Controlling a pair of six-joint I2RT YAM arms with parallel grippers.
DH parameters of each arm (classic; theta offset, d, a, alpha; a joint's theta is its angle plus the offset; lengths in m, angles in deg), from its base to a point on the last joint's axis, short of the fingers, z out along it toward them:
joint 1: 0 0.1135 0.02 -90
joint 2: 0 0 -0.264 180
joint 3: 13.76 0 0.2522 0
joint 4: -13.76 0 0.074 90
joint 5: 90 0 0 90
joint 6: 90 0.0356 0 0
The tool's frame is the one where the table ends.
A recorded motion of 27 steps. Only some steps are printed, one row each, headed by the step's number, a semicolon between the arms.
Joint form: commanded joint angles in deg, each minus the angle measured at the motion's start. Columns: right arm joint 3, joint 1, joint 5, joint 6, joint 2, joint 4; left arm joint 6, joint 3, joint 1, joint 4, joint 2, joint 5.
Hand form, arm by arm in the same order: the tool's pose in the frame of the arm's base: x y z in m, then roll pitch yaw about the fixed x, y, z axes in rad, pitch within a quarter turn. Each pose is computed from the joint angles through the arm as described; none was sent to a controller.
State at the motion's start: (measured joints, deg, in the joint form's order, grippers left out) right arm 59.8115 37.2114 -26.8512 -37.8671 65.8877 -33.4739; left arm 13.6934 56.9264 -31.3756 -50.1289 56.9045 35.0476
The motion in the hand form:
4: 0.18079 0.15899 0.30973 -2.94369 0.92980 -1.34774; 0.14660 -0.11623 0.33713 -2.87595 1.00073 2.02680
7: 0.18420 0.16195 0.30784 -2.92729 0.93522 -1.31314; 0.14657 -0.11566 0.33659 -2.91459 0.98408 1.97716
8: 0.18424 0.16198 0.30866 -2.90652 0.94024 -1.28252; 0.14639 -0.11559 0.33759 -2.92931 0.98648 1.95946
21: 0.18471 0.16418 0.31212 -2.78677 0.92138 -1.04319; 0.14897 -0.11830 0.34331 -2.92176 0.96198 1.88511
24: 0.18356 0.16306 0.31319 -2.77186 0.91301 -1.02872; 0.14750 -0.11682 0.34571 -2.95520 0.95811 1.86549
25: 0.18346 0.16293 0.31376 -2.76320 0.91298 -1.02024; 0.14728 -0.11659 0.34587 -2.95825 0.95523 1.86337
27: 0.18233 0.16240 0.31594 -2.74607 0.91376 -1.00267; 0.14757 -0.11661 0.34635 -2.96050 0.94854 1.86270
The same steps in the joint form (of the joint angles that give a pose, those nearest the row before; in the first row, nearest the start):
4: 1.51 -1.36 -13.39 -8.25 2.84 -9.31; 9.11 2.48 0.18 2.79 -0.98 6.22
7: 1.71 -1.36 -14.23 -9.43 3.89 -8.59; 11.58 3.08 0.28 0.94 -0.50 5.91
8: 1.80 -1.42 -14.80 -10.28 3.88 -8.50; 12.14 3.32 0.27 0.74 -0.48 5.91
21: 4.34 -1.45 -18.37 -20.84 5.65 -12.75; 17.47 7.08 0.33 -4.87 2.51 8.54
24: 4.37 -1.47 -18.05 -21.48 5.31 -13.11; 17.86 7.49 0.35 -5.38 2.11 7.51
25: 4.39 -1.49 -18.10 -21.62 5.22 -13.02; 18.01 7.58 0.35 -5.62 2.11 7.36
27: 4.54 -1.44 -18.21 -21.83 4.87 -13.06; 18.21 7.91 0.35 -6.10 2.32 7.08

